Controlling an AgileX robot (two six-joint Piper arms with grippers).
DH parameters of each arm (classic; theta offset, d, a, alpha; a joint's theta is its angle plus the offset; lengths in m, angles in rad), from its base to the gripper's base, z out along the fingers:
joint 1: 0 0.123 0 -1.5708
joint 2: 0.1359 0 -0.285 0
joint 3: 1.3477 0 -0.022 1.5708
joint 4: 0 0.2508 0 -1.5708
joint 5: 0 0 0.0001 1.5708
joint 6: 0 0.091 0 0
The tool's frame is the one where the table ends.
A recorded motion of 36 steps. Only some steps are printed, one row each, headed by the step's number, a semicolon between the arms.
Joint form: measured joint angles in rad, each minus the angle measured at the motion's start. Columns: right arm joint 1, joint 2, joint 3, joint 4, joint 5, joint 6; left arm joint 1, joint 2, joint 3, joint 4, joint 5, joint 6.
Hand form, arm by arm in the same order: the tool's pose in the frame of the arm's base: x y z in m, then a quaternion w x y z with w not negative. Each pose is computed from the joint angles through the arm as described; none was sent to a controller.
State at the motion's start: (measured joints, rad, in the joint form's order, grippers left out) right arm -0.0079 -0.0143 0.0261 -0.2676 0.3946 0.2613; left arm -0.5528 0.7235 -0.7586 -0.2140 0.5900 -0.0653
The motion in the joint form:
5: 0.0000 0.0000 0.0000 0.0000 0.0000 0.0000; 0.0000 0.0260 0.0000 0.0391 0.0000 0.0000
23: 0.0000 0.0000 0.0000 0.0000 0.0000 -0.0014; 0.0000 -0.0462 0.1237 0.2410 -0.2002 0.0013
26: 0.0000 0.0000 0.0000 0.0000 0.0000 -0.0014; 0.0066 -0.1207 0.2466 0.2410 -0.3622 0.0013
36: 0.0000 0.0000 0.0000 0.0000 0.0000 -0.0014; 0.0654 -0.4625 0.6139 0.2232 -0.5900 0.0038
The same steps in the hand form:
5: 0.0517 -0.0097 0.1710 0.59022 0.03865 0.80535 -0.03944; 0.1206 -0.0848 0.3472 0.46271 0.17012 0.83892 -0.23060
23: 0.0517 -0.0097 0.1710 0.59019 0.03809 0.80538 -0.03985; 0.1191 -0.0724 0.3324 0.55150 0.20496 0.79185 -0.16375
26: 0.0517 -0.0097 0.1710 0.59019 0.03809 0.80538 -0.03985; 0.1103 -0.0664 0.3150 0.59520 0.19536 0.75925 -0.17639
36: 0.0517 -0.0097 0.1710 0.59019 0.03809 0.80538 -0.03985; 0.0702 -0.0372 0.2451 0.67153 0.15483 0.70041 -0.18574

